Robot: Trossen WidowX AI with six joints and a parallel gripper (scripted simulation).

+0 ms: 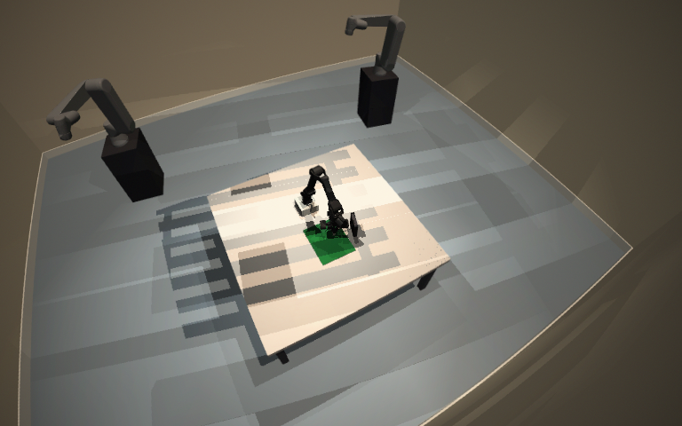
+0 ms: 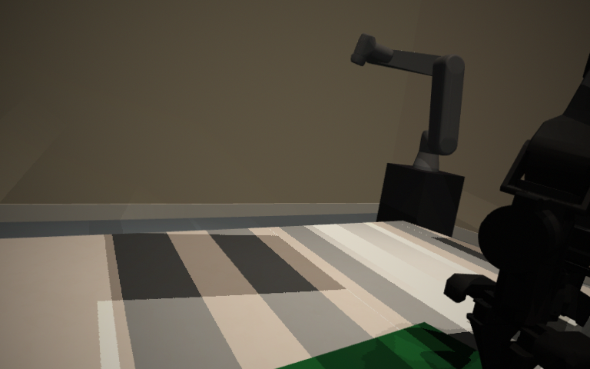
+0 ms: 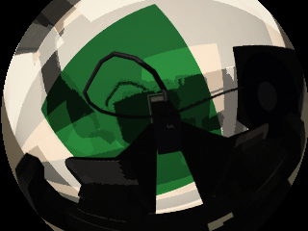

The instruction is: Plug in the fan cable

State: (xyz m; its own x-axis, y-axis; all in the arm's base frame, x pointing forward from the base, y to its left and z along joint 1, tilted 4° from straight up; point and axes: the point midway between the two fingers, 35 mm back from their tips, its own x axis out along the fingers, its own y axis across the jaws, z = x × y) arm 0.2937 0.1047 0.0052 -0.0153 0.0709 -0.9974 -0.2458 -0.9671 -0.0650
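My gripper tip is 30 mm above the pale four-pin fan header and 10 mm past it. From my gripper tip the other things lie so: green board: 50 mm to the right, 50 mm below, 40 mm ahead; then black fan: 130 mm to the left, 30 mm above.
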